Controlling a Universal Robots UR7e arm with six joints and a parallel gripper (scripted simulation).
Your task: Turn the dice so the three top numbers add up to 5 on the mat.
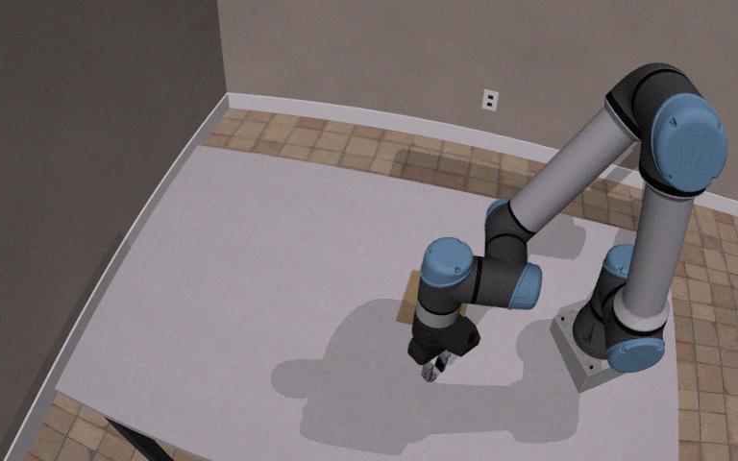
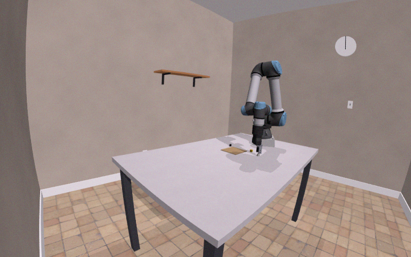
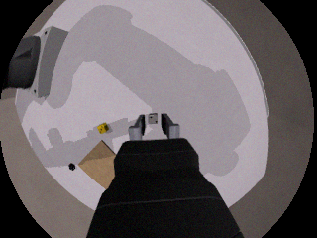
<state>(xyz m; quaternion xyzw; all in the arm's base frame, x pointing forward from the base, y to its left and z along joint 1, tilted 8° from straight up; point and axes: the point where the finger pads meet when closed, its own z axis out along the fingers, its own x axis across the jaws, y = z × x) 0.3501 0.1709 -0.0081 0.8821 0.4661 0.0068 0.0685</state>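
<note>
The white die is 3 cm below my hand. From my hand the other things lie so: mat (4 cm ahead, 19 cm to the right, 4 cm below); black die (3 cm behind, 29 cm to the right, 3 cm below); yellow die (4 cm behind, 9 cm to the right, 3 cm below).
</note>
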